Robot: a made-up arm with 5 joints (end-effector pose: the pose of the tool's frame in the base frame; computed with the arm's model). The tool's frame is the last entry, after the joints. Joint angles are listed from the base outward.
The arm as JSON. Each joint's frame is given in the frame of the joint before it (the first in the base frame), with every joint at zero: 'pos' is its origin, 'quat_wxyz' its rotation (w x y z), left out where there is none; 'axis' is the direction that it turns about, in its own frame. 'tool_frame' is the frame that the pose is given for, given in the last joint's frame.
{
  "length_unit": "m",
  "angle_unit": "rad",
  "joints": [
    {
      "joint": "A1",
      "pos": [
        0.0,
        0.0,
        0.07
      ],
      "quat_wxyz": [
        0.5,
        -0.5,
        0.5,
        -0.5
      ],
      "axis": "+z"
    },
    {
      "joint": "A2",
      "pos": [
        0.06,
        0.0,
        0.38
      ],
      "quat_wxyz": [
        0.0,
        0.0,
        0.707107,
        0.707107
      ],
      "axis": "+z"
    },
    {
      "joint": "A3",
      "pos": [
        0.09,
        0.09,
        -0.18
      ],
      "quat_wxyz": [
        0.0,
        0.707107,
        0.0,
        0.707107
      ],
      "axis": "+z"
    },
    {
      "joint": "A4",
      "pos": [
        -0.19,
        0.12,
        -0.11
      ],
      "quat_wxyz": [
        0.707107,
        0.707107,
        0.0,
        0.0
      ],
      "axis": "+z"
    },
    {
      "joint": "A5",
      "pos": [
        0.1,
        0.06,
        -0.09
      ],
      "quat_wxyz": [
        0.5,
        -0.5,
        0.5,
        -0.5
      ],
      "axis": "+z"
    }
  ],
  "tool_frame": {
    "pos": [
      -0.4,
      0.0,
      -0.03
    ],
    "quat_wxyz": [
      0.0,
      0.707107,
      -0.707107,
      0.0
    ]
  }
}
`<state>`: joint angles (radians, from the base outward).
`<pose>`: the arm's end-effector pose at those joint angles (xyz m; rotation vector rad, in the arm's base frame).
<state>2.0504 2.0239 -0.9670 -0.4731 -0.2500</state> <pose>0.7015 0.1926 -0.0455 0.3041 1.4197 -0.8664</pose>
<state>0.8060 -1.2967 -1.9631 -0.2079 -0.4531</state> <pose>0.0734 0.3021 0.1116 1.1505 -2.3130 0.0920</pose>
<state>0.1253 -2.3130 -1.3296 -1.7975 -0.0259</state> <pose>0.3369 0.2798 0.0126 0.3070 -1.6835 0.4970</pose>
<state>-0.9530 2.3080 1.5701 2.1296 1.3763</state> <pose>0.0637 -0.2095 0.3610 -2.5206 0.1348 0.4253</pose>
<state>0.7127 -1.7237 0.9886 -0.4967 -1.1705</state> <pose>0.2766 -0.6584 0.3960 -0.9317 0.1731 2.7703</pose>
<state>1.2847 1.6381 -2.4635 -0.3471 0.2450</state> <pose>0.7435 -0.2050 -0.1622 -1.1859 -0.8098 -1.7287</pose>
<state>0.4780 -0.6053 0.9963 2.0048 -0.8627</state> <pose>0.6282 -0.4078 0.8593 2.2352 0.3789 0.1381</pose>
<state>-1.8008 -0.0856 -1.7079 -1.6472 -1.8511</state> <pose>0.3153 -0.3962 0.3187 2.9142 -0.2113 0.0087</pose>
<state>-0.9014 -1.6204 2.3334 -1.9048 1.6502</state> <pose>0.4706 -0.0426 -0.0133 1.7646 -0.0191 -2.5810</pose>
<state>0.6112 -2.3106 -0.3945 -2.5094 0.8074</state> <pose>0.5284 0.0762 0.4339 0.4021 -2.3964 -0.5573</pose>
